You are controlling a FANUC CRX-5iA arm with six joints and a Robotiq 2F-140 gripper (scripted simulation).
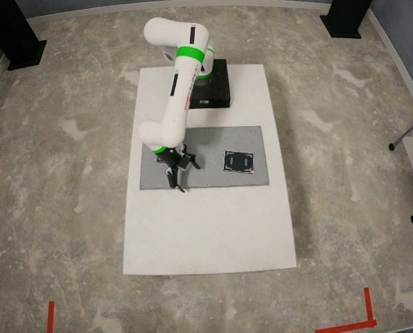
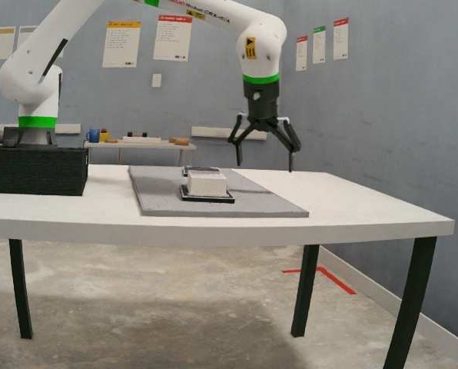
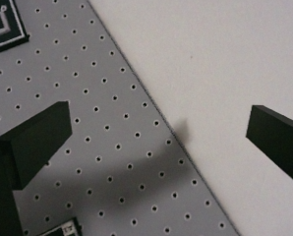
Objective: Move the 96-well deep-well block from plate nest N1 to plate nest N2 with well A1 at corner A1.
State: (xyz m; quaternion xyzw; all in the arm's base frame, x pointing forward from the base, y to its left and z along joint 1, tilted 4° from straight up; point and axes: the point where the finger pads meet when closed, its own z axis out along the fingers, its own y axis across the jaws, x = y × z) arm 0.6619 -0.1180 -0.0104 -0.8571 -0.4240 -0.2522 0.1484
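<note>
The deep-well block is 190 mm behind my hand, 90 mm to the right of it and 40 mm below it. From my hand the other things lie so: plate nest N2: 270 mm to the left, 100 mm behind, 70 mm below; plate nest: 190 mm behind, 90 mm to the right, 70 mm below; A1 label: 340 mm to the left, 60 mm below, 30 mm behind.
</note>
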